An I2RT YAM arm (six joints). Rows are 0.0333 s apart.
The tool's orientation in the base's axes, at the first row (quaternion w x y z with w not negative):
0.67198 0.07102 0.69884 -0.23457
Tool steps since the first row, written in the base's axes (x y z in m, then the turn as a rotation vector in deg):
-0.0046 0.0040 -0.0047 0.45 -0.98 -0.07
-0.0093 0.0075 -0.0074 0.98 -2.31 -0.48
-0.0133 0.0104 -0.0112 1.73 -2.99 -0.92
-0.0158 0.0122 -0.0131 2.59 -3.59 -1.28
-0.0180 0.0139 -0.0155 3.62 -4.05 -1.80
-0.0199 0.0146 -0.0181 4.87 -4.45 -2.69
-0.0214 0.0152 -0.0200 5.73 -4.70 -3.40
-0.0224 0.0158 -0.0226 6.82 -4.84 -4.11
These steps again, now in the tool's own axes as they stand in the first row. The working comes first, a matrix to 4 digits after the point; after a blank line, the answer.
The tool's axes in the first row as the columns of a matrix, in the base's axes (used below as rounded here):
-0.0868 0.4145 0.9059
-0.2160 0.8799 -0.4233
-0.9725 -0.2324 0.0132

0.0041 0.0027 -0.0059 0.24 -0.66 0.82
0.0064 0.0045 -0.0117 0.88 -1.51 1.86
0.0098 0.0062 -0.0166 1.39 -1.70 2.82
0.0115 0.0072 -0.0197 1.80 -1.79 3.85
0.0136 0.0084 -0.0224 2.31 -1.64 4.97
0.0162 0.0088 -0.0244 3.15 -1.27 6.26
0.0180 0.0092 -0.0261 3.82 -0.97 7.14
0.0205 0.0099 -0.0273 4.45 -0.48 8.17

